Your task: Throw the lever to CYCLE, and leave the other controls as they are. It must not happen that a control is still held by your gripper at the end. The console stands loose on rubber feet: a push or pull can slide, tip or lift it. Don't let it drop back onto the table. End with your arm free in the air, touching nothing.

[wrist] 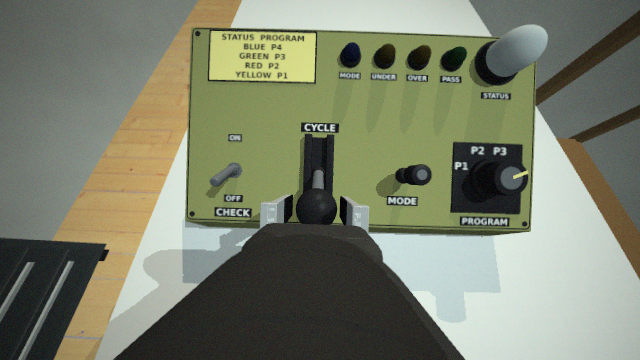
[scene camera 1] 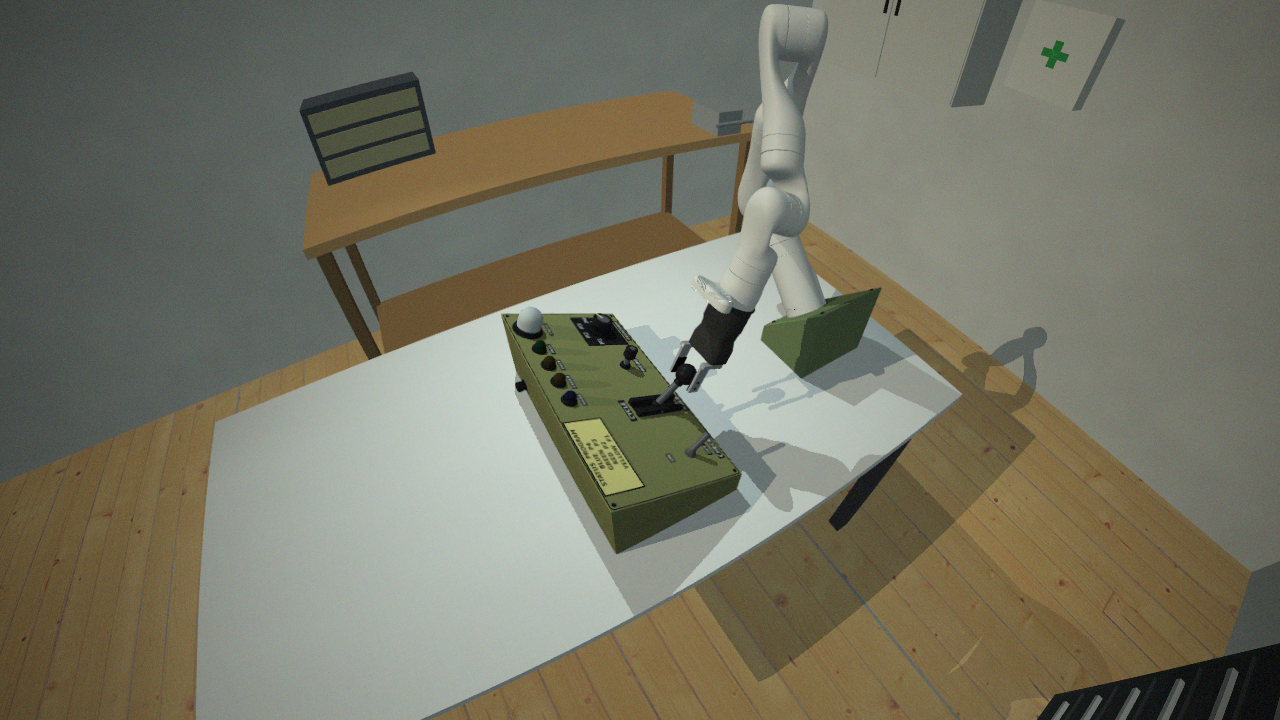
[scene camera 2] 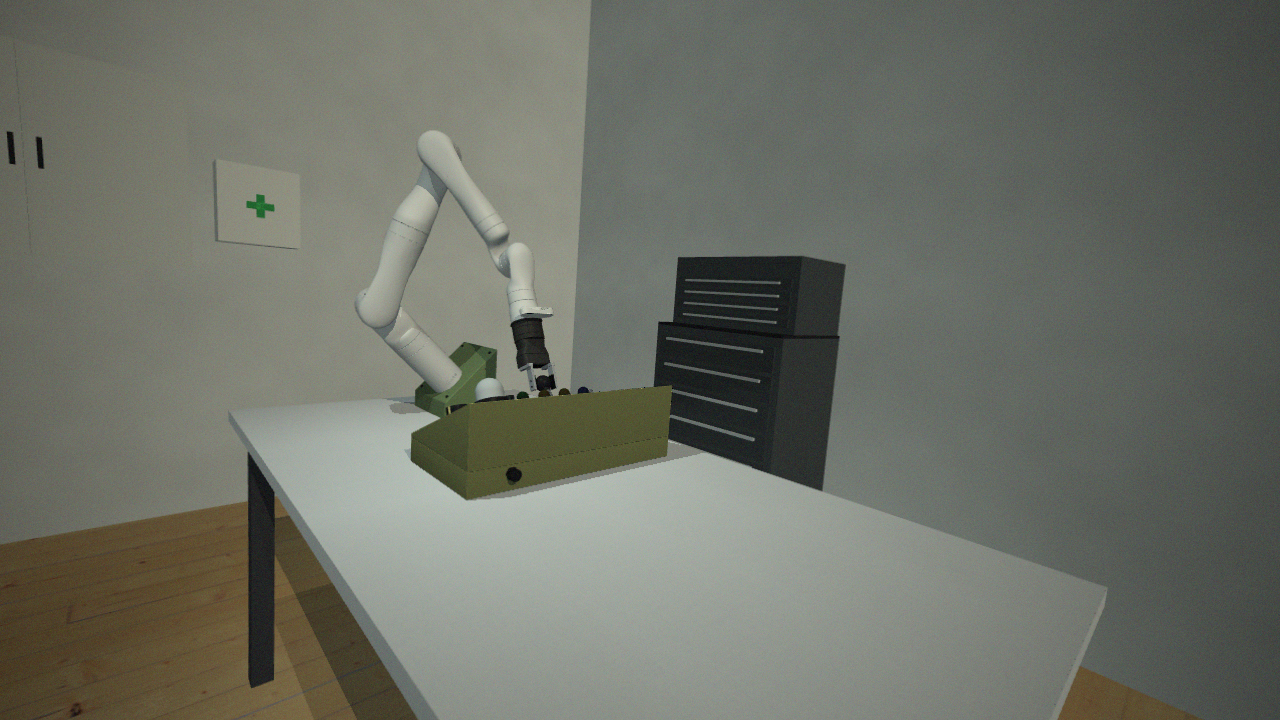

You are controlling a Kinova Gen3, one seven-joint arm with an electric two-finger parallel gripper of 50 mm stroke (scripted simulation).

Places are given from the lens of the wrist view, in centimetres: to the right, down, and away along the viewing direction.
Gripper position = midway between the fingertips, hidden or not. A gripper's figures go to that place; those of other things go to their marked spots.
my gripper [wrist: 316, 205]: 0, 3, 18
olive console [wrist: 257, 96]: -9, -12, 24
